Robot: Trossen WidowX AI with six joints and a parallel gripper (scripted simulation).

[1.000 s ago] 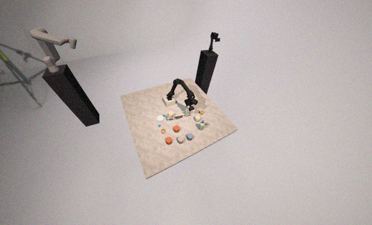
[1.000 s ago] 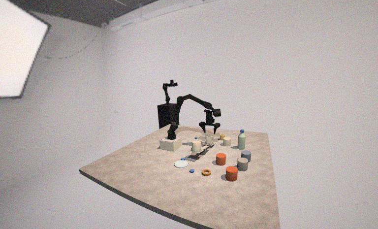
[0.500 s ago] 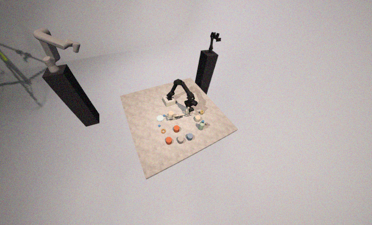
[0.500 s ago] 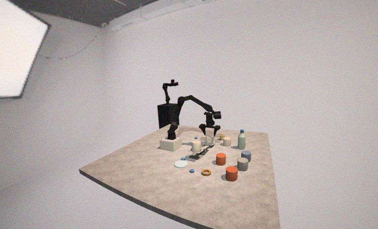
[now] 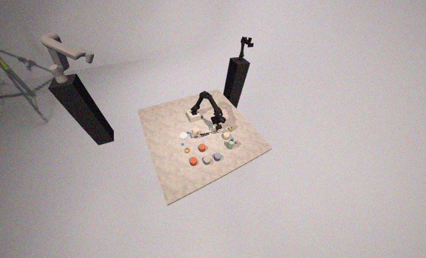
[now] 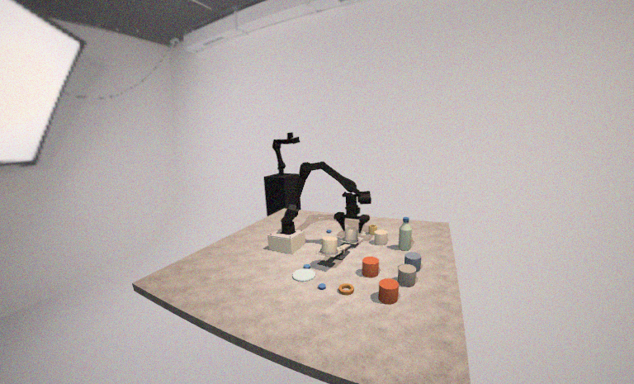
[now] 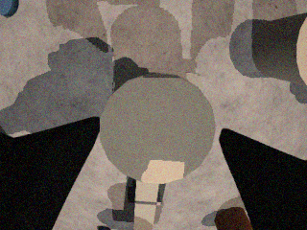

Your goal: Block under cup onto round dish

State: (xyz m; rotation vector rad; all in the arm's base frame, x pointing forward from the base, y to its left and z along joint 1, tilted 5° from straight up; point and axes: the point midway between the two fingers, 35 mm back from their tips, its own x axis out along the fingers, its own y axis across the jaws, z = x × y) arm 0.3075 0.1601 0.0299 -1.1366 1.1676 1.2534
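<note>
Now: gripper tip 30 mm above the shiny block. From my gripper tip the other things lie so: balance: 140 mm to the right, 50 mm below; then balance beam: 140 mm to the right, 40 mm below; then yellow piece: 60 mm ahead, 200 mm to the left, 50 mm below.
</note>
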